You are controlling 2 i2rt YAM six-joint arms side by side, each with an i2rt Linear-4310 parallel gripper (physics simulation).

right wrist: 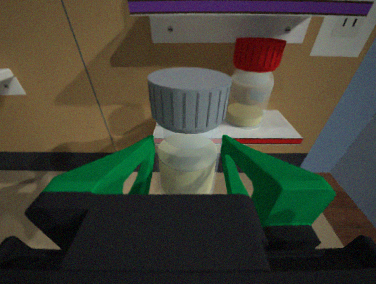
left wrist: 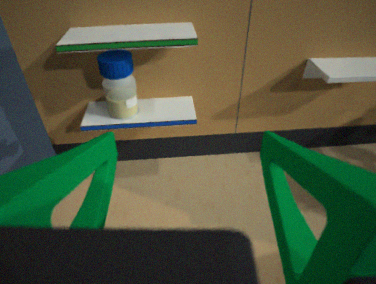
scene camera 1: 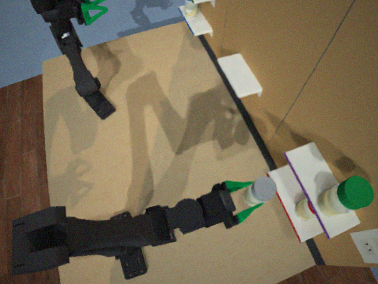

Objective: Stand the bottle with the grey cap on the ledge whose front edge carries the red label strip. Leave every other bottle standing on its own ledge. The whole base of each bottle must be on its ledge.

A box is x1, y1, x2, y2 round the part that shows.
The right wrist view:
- right gripper: [0, 135, 375, 283]
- red-capped bottle: [225, 37, 285, 129]
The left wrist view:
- left gripper: [0, 131, 375, 283]
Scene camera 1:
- right gripper: [201, 181, 262, 228]
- green-capped bottle: [316, 176, 373, 217]
